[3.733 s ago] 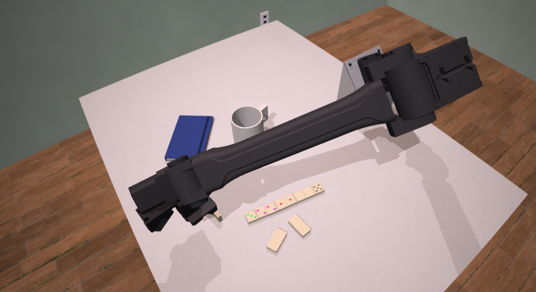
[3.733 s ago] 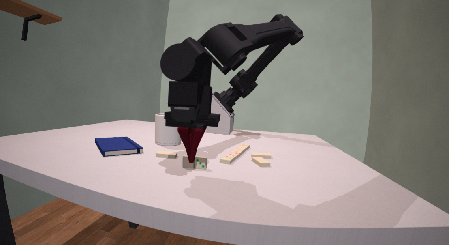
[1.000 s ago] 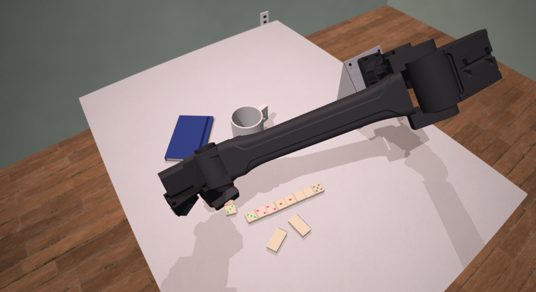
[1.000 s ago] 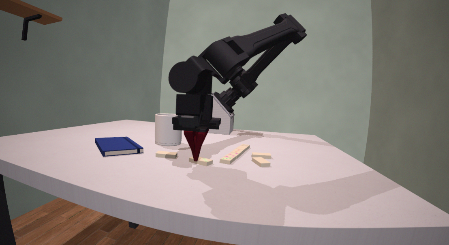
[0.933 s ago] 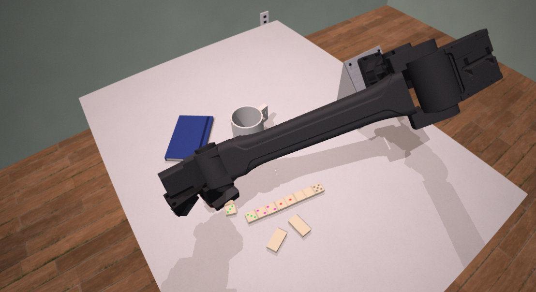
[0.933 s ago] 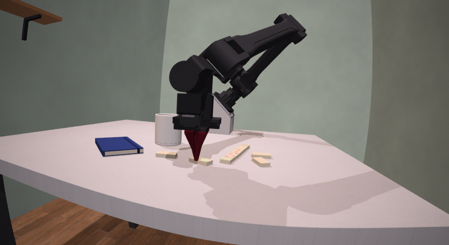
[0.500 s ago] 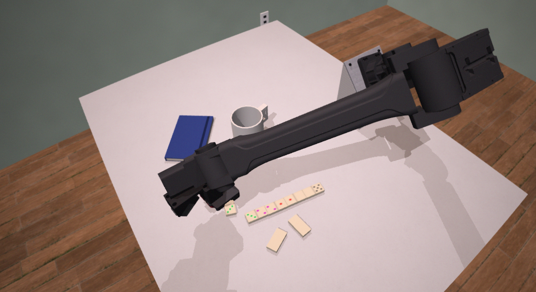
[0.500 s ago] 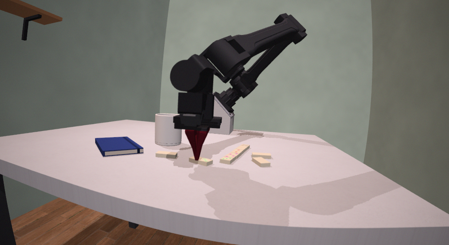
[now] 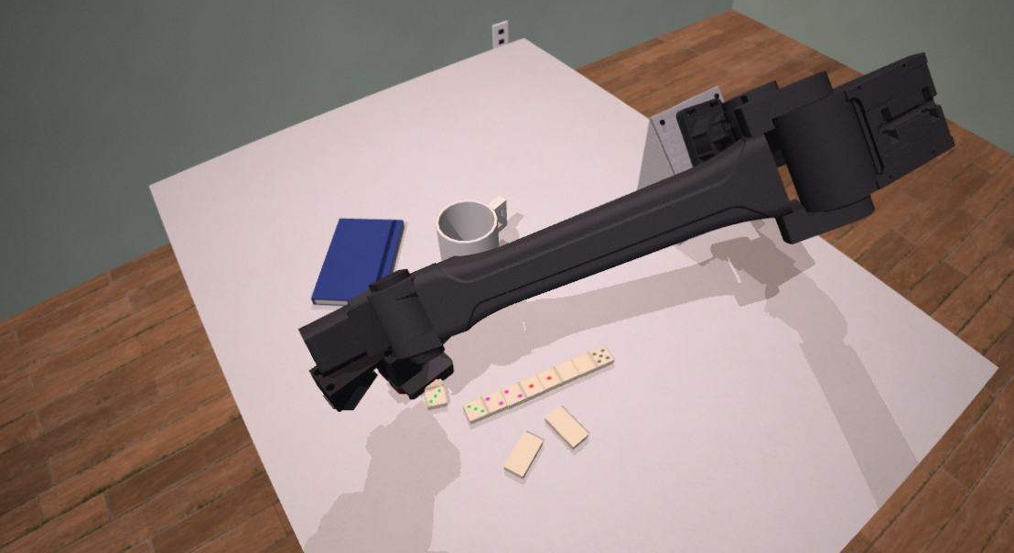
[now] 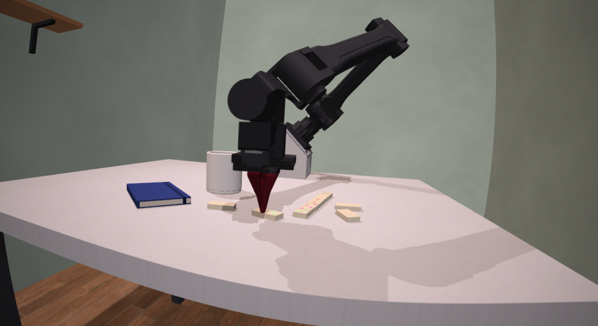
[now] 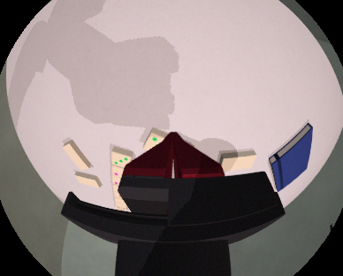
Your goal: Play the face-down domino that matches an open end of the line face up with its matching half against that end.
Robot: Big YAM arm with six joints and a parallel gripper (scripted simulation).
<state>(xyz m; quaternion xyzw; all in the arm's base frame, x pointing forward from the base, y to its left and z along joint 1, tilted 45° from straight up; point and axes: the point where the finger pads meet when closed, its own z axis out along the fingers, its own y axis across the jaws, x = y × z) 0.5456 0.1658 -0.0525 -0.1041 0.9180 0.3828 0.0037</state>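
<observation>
The domino lies 2 cm below my hand and 2 cm behind it. The rest, counted from my hand: white mug 18 cm behind, 17 cm to the right, 2 cm above; then blue notebook 27 cm to the right, 3 cm behind, 2 cm below.
</observation>
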